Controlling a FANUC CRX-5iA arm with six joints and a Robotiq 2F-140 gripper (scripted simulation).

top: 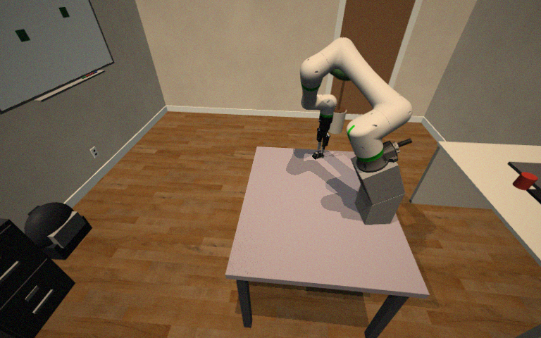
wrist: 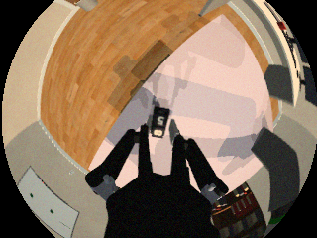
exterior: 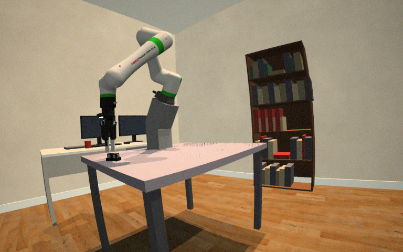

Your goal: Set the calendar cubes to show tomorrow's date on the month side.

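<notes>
The black digit cube is 6 cm below my hand.
</notes>
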